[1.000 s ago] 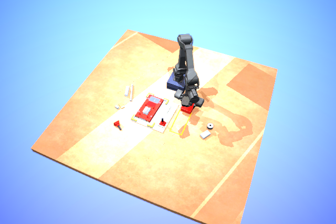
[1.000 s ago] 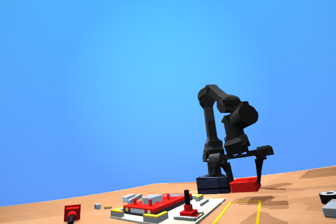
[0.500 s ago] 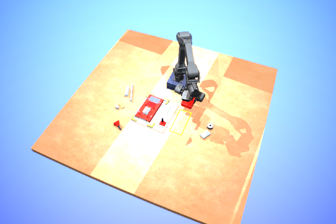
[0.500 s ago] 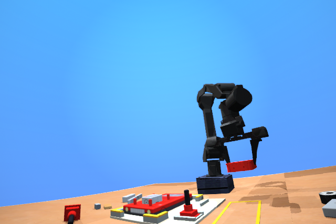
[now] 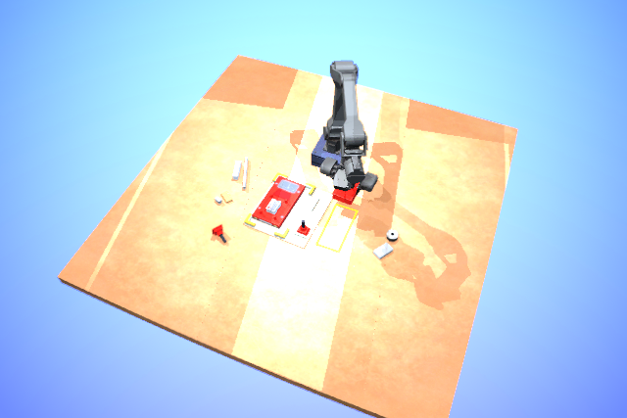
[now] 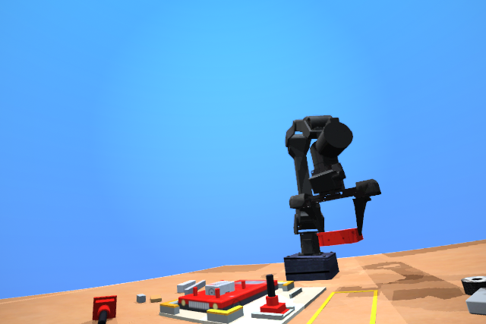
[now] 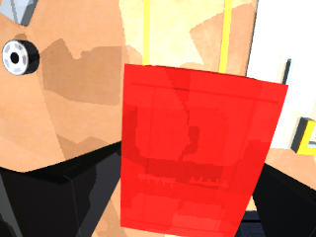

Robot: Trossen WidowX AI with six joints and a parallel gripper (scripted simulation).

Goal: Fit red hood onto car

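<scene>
Now: the grey engine block 23 cm to the right of my gripper tip, 10 cm ahead of it and 8 cm below it. Round my gripper tip: red hood (1 cm above); jig (20 cm to the right, 9 cm below, 8 cm ahead); black wheel (18 cm to the left, 9 cm below, 7 cm ahead).
</scene>
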